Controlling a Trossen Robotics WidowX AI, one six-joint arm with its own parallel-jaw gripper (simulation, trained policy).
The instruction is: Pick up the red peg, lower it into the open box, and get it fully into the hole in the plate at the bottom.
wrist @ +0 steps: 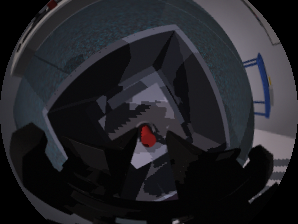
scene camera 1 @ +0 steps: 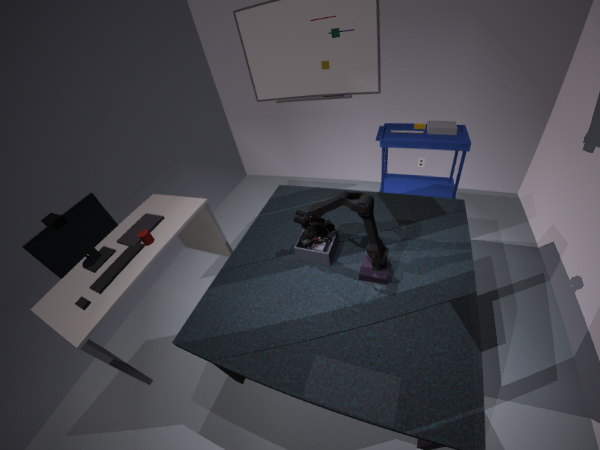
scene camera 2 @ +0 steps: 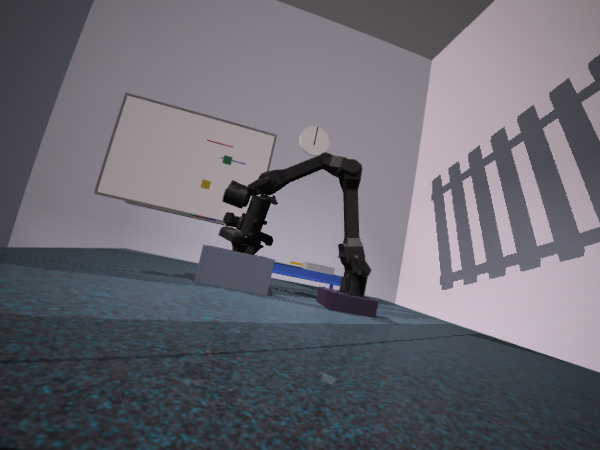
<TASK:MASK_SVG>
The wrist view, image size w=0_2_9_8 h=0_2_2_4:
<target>my gripper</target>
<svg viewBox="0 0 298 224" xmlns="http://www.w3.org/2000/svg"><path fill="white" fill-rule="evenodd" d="M9 144L9 157L13 168L28 192L31 190L31 193L45 204L71 216L77 214L92 224L117 224L116 218L148 221L148 224L173 224L174 218L192 214L193 220L186 221L185 224L249 224L278 188L278 183L274 183L261 196L255 197L265 188L274 171L274 155L266 151L261 144L251 148L247 155L249 163L246 167L241 167L235 160L241 153L241 148L209 153L192 143L189 144L189 141L177 136L176 133L166 131L166 147L178 193L177 200L120 198L126 173L129 172L130 161L136 149L138 128L132 128L124 135L101 145L85 143L67 135L61 136L61 145L68 156L61 171L56 171L51 160L45 155L48 139L43 128L28 123L24 128L12 133Z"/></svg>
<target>grey box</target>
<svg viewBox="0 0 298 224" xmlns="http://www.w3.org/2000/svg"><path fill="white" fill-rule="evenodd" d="M168 153L138 169L130 164L120 198L161 201L176 194L176 183ZM177 24L153 27L114 41L78 65L57 88L51 100L45 105L43 113L49 133L65 159L68 160L68 156L61 145L61 136L71 136L94 145L109 143L112 140L106 135L98 120L136 93L145 91L156 83L160 85L174 115L180 121L188 137L185 140L189 141L189 144L192 143L209 153L230 149L226 112L216 80L213 79L204 57Z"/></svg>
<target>plate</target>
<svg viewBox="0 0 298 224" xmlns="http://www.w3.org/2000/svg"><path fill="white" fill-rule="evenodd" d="M158 83L146 88L145 91L136 93L129 100L124 101L117 108L114 108L113 111L110 111L108 115L98 120L98 123L104 128L110 140L124 135L125 132L130 131L132 128L138 128L137 145L133 152L133 159L130 161L130 164L136 167L136 169L144 167L145 164L152 163L157 157L168 153L165 139L166 131L172 131L184 140L188 139ZM142 125L148 125L150 131L156 136L157 141L153 147L144 147L141 144L140 127Z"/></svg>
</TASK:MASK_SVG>
